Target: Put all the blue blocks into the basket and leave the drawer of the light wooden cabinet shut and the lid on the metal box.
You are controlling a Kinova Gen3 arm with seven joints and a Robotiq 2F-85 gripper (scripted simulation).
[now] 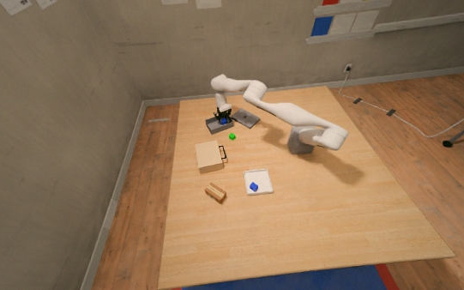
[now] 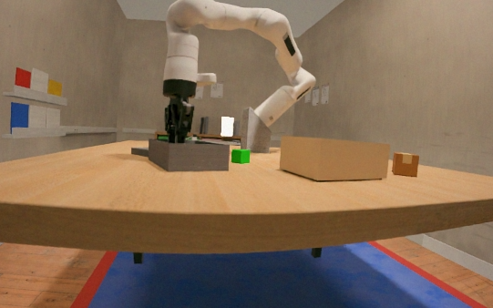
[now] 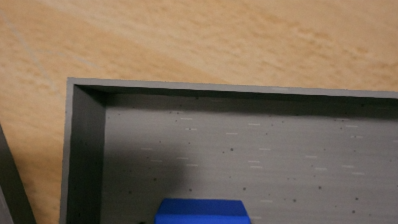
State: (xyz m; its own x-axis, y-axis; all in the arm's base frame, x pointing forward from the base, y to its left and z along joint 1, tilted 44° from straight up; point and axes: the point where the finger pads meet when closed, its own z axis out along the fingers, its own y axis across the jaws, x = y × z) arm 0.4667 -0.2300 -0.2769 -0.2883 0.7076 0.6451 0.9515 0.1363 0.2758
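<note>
Now: the metal box 30 mm ahead of my hand, 20 mm to the left of it and 20 mm below it. The rest, counted from my hand: grey lid 170 mm behind, 30 mm below, 10 mm to the right; green block 160 mm to the left, 30 mm behind, 20 mm below; drawer 310 mm to the left, 130 mm ahead, 10 mm below.
</note>
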